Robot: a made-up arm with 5 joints.
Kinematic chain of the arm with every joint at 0, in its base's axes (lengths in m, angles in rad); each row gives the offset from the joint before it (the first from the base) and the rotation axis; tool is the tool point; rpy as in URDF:
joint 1: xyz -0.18 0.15 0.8 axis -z
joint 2: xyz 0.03 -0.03 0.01 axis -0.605 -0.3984 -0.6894
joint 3: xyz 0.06 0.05 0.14 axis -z
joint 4: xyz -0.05 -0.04 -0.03 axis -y
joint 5: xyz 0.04 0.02 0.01 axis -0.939 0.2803 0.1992
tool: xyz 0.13 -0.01 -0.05 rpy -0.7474 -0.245 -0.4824
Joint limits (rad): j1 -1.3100..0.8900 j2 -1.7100..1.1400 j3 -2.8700..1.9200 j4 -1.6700..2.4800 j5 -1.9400..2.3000
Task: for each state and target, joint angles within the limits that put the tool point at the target. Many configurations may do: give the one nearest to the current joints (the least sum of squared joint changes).
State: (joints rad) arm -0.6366 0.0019 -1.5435 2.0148 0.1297
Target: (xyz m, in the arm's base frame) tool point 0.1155 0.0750 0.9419
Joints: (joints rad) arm -0.0794 -0.8405 -1.9192 2.4800 0.0020
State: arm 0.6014 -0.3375 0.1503 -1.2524 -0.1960
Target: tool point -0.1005 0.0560 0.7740
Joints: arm 0.6772 -0.0337 0.4699 -0.7681 -0.1592
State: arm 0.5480 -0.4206 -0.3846 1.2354 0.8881
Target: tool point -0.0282 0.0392 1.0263
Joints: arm 0.4999 -0.1672 -0.2226 1.0765 0.8883
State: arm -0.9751 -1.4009 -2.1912 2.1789 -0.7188
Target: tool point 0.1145 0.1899 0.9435
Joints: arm -0.6018 -0.9195 -1.6145 2.2579 -0.6879
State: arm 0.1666 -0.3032 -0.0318 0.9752 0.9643
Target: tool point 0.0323 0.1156 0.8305
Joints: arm 0.1892 -1.1895 0.3996 0.3475 1.2651
